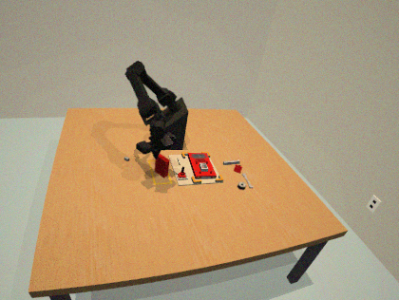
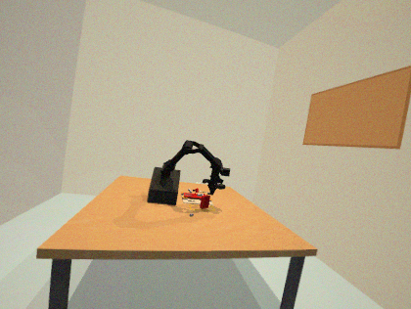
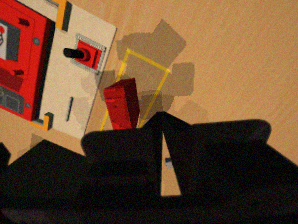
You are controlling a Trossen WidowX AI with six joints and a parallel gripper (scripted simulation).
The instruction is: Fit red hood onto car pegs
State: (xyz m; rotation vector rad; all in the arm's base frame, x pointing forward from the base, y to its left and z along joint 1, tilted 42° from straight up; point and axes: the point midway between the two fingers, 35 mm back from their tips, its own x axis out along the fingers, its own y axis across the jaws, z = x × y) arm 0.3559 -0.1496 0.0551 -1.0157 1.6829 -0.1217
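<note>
Now: the red hood 70 mm below my gripper tip, 40 mm to the left of it and 30 mm behind it. Also, from my gripper tip: wheel 420 mm to the left, 110 mm below, 90 mm ahead; then grey bar 440 mm to the left, 110 mm below, 100 mm behind.
</note>
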